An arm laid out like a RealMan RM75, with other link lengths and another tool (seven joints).
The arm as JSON. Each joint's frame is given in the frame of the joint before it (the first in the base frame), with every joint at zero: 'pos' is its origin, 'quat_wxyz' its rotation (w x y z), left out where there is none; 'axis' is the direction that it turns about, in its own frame. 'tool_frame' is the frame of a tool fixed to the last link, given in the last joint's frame.
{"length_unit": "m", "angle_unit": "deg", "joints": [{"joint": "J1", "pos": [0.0, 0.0, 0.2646], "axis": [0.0, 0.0, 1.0]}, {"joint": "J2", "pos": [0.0, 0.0, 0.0], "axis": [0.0, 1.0, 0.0]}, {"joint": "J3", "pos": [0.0, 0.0, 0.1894], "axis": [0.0, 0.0, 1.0]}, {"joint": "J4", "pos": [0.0, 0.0, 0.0], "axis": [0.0, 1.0, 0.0]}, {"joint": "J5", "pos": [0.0, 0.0, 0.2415], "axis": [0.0, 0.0, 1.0]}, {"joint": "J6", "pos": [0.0, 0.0, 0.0], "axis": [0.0, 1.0, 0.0]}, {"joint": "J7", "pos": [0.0, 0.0, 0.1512], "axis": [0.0, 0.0, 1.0]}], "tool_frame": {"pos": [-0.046, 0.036, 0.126], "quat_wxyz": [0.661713, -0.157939, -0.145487, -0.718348]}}
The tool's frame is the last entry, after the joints.
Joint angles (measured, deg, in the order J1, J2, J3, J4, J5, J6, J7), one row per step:
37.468, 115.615, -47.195, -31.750, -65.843, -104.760, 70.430
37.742, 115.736, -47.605, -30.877, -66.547, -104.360, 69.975
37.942, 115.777, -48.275, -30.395, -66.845, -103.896, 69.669
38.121, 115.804, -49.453, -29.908, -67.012, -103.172, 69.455
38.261, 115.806, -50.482, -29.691, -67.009, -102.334, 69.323
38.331, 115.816, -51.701, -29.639, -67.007, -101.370, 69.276
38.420, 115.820, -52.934, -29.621, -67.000, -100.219, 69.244
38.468, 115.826, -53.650, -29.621, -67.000, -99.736, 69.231
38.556, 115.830, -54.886, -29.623, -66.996, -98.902, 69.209
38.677, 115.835, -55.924, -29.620, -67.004, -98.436, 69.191
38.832, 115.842, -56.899, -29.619, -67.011, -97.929, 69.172
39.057, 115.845, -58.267, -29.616, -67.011, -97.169, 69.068
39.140, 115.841, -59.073, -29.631, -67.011, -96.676, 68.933
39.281, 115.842, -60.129, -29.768, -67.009, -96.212, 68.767
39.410, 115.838, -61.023, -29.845, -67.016, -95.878, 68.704
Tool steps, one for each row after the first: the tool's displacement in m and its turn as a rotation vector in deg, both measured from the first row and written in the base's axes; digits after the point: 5 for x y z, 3 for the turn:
0.00039, 0.00115, -0.00751, -0.778, -0.623, -0.342
-0.00005, 0.00203, -0.01343, -1.349, -1.229, -0.502
-0.00074, 0.00319, -0.02123, -2.221, -2.070, -0.741
-0.00160, 0.00504, -0.02719, -2.746, -2.808, -1.045
-0.00248, 0.00687, -0.03386, -3.334, -3.723, -1.364
-0.00332, 0.00941, -0.04078, -3.850, -4.710, -1.807
-0.00390, 0.00994, -0.04461, -4.195, -5.247, -1.886
-0.00485, 0.01077, -0.05123, -4.772, -6.184, -2.012
-0.00603, 0.01023, -0.05659, -5.320, -6.928, -1.850
-0.00727, 0.00996, -0.06172, -5.803, -7.651, -1.716
-0.00890, 0.00963, -0.06902, -6.376, -8.701, -1.535
-0.00949, 0.00955, -0.07338, -6.614, -9.358, -1.478
-0.01089, 0.00840, -0.07863, -6.906, -10.188, -1.117
-0.01200, 0.00718, -0.08304, -7.262, -10.864, -0.801

